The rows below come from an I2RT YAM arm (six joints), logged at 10 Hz.
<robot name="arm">
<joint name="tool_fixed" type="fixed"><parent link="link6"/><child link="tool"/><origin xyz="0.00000 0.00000 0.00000" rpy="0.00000 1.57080 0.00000"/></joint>
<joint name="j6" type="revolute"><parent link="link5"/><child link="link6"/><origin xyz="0.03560 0.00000 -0.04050"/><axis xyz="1 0 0"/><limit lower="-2.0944" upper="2.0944"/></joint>
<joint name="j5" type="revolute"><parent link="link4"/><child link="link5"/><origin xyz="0.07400 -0.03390 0.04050"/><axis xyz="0 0 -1"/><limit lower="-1.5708" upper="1.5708"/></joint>
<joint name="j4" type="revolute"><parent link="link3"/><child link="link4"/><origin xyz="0.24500 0.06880 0.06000"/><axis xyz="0 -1 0"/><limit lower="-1.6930" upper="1.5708"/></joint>
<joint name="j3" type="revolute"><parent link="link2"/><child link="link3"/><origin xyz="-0.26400 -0.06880 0.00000"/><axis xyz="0 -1 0"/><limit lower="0.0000" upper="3.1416"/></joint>
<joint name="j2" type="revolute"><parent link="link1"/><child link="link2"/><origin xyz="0.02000 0.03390 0.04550"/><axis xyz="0 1 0"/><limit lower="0.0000" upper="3.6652"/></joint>
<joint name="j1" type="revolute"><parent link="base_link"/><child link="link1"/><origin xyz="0.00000 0.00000 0.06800"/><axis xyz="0 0 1"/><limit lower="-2.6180" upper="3.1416"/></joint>
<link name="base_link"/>
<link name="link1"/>
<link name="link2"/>
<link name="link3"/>
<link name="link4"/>
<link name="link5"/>
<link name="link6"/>
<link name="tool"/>
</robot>
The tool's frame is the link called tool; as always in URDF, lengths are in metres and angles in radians.
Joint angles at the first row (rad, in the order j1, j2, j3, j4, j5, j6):
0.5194, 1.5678, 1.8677, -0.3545, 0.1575, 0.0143
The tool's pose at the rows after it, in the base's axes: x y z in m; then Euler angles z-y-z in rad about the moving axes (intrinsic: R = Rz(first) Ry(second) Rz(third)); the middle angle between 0 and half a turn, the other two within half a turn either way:
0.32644 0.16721 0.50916 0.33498 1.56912 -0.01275
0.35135 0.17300 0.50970 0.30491 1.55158 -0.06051
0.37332 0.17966 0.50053 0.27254 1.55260 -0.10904
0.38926 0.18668 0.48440 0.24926 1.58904 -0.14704
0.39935 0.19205 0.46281 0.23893 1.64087 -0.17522
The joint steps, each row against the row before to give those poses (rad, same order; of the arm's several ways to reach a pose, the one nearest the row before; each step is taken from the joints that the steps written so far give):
-0.0312, 0.0898, 0.1027, 0.0435, -0.0043, -0.0273
-0.0155, 0.1008, 0.1113, 0.0073, 0.0146, -0.0508
-0.0077, 0.0781, 0.0574, 0.0197, 0.0246, -0.0488
-0.0002, 0.0506, 0.0128, 0.0005, 0.0231, -0.0304
0.0015, 0.0178, -0.0460, 0.0105, 0.0113, -0.0160

